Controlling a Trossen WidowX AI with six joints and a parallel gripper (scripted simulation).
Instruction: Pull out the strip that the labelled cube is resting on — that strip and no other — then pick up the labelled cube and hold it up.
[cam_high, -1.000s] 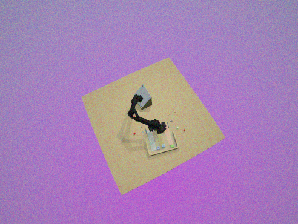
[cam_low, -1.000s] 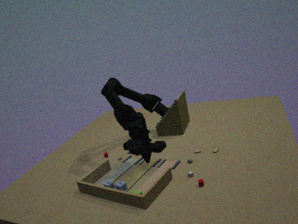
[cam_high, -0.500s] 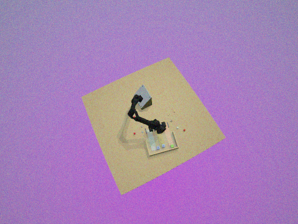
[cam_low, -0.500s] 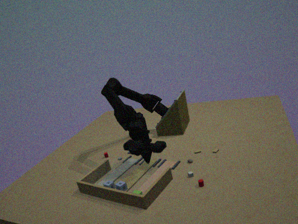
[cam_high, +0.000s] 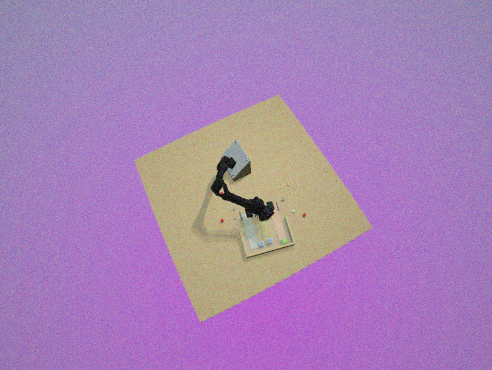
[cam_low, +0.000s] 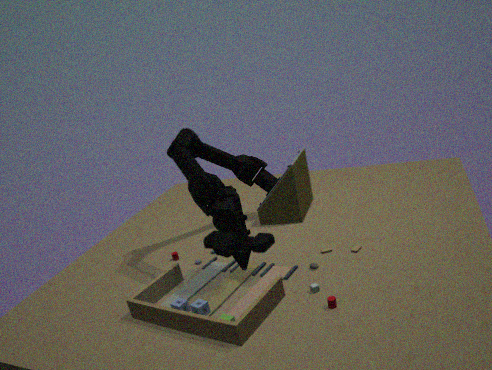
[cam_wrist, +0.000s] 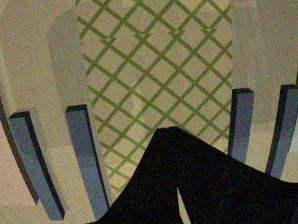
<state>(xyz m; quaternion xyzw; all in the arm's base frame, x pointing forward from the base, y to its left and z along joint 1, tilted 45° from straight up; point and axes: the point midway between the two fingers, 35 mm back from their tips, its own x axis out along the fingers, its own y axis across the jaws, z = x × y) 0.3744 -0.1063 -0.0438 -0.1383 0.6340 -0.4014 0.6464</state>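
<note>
Right now my gripper tip is 90 mm short of the cross-hatched strip and 30 mm to the left of it.
</note>
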